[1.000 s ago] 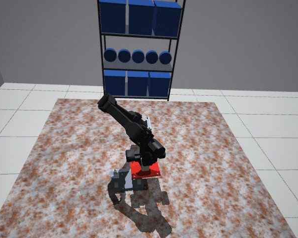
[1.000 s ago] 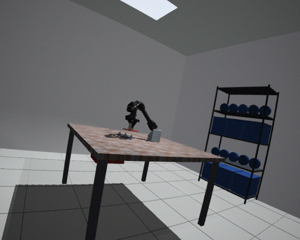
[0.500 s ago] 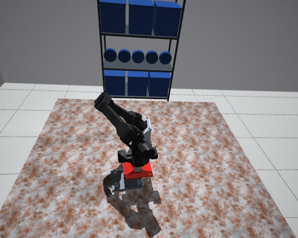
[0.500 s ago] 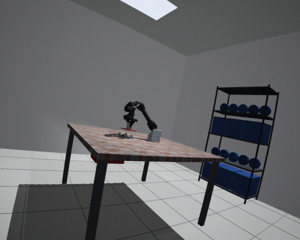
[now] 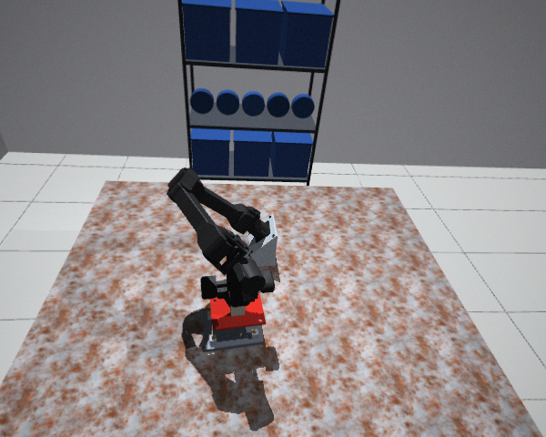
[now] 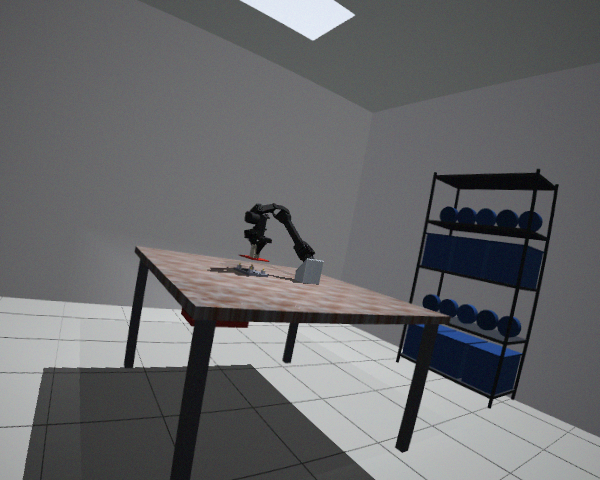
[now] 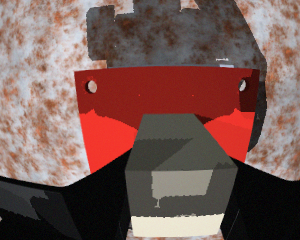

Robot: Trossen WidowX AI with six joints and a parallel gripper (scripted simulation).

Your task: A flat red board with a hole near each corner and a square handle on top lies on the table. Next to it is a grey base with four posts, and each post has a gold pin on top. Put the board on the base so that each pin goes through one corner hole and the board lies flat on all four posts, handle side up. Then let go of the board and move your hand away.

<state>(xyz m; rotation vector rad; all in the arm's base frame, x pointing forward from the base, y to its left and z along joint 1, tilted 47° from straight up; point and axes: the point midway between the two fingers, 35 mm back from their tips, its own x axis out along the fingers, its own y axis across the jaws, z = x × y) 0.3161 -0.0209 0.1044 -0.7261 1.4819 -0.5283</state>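
The grey base lies 1 cm to the right of my gripper tip and 10 cm below it. The rest, counted from my gripper tip: red board (right at my gripper tip).
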